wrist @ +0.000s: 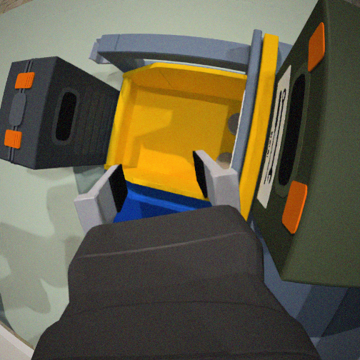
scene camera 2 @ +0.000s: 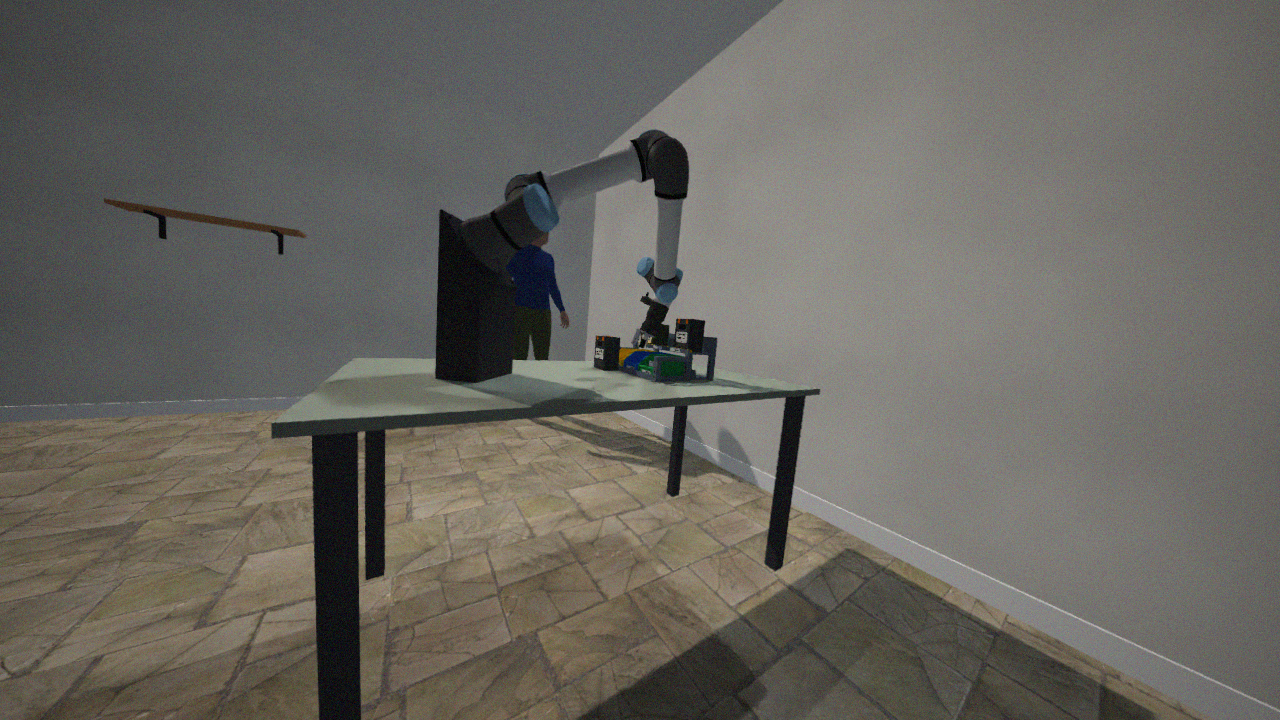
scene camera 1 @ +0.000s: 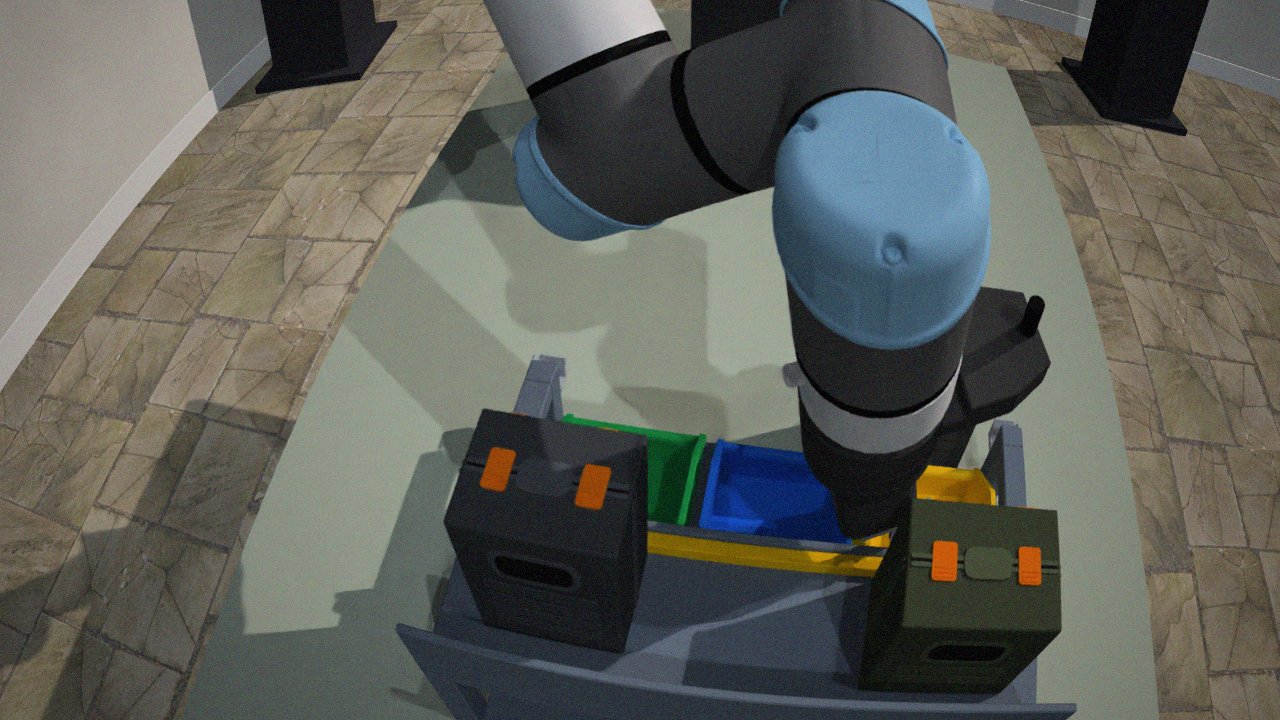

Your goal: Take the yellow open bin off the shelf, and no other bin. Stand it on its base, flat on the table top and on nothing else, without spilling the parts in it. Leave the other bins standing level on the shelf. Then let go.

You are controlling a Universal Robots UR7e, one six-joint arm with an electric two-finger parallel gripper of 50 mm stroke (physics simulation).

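Frame: origin at the arm's base, x ahead, y left, z up, level; millimetres.
Where they show: gripper, fingertip midpoint: [scene camera 2: 637,346] [scene camera 1: 895,496]; arm's base at its link origin: [scene camera 2: 480,248].
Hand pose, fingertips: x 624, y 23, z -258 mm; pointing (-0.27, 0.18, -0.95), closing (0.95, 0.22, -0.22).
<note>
Each offset is from my fingertips to the centre of the thing. Level surfaces: height alone.
The yellow open bin {14 mm ahead, 34 mm left, 56 mm down} [wrist: 175,120] [scene camera 1: 953,483] sits level at one end of the grey shelf [wrist: 175,47] [scene camera 1: 1009,456]. Two grey round shapes show at its right side in the wrist view; whether they are parts is unclear. The blue bin {0 mm ahead, 77 mm right, 56 mm down} [wrist: 150,205] [scene camera 1: 769,492] stands right beside it, and the green bin {19 mm back, 187 mm right, 56 mm down} [scene camera 1: 671,474] [scene camera 2: 666,365] is beyond the blue one. My gripper [wrist: 159,172] is open and empty. In the wrist view its fingers appear over the border between the yellow and blue bins; their height is hard to tell. The arm hides the fingertips in scene camera 1.
An olive case {112 mm ahead, 20 mm left, 50 mm up} [wrist: 320,125] [scene camera 1: 993,600] and a dark case {74 mm ahead, 207 mm right, 62 mm up} [scene camera 1: 554,528] [scene camera 2: 689,335] stand on the upper deck. A yellow rail [wrist: 260,125] runs along its edge. Another dark case {118 mm back, 47 mm left, 34 mm down} [wrist: 42,115] [scene camera 2: 605,353] stands on the table {100 mm down} [scene camera 2: 402,385], close to the yellow bin's front.
</note>
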